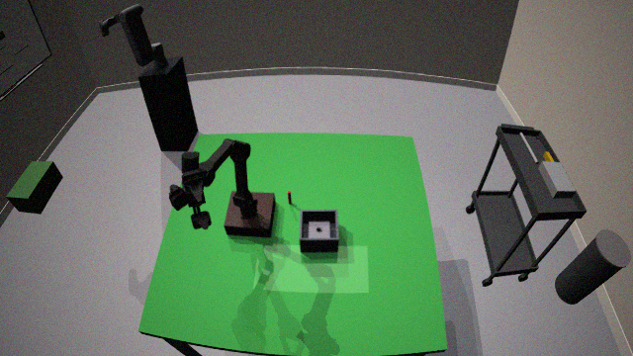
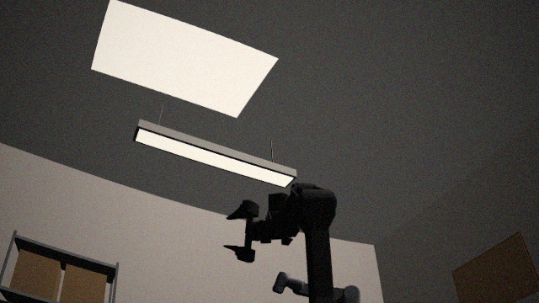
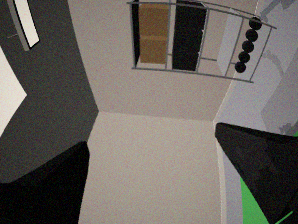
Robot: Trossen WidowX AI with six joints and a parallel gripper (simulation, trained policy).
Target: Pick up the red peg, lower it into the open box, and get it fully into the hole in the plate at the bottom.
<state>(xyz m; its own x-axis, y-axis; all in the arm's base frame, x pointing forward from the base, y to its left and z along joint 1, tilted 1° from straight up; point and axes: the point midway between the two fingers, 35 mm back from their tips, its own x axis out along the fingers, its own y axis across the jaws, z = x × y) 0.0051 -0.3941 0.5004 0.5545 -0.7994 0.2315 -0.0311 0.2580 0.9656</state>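
The red peg lies 13 cm ahead of my gripper tip, 55 cm to the left of it and 54 cm below it. Round my gripper tip: pale plate: 28 cm ahead, 37 cm to the left, 53 cm below; then grey box: 28 cm ahead, 37 cm to the left, 55 cm below.
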